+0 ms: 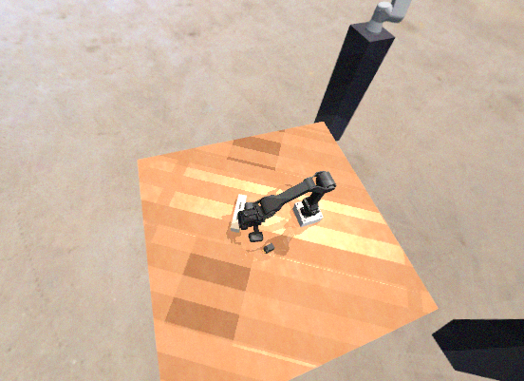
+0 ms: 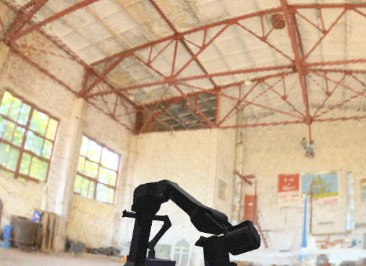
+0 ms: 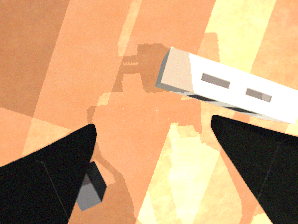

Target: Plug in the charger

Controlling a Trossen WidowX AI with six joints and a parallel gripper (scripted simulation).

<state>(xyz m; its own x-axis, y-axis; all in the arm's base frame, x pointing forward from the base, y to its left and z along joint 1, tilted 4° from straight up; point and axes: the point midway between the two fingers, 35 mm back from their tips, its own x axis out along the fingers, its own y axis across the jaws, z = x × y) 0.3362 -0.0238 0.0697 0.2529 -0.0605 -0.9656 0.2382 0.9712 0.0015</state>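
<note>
My gripper tip is now 12 cm to the right of the grey charger, 10 cm above it and 6 cm past it.
</note>
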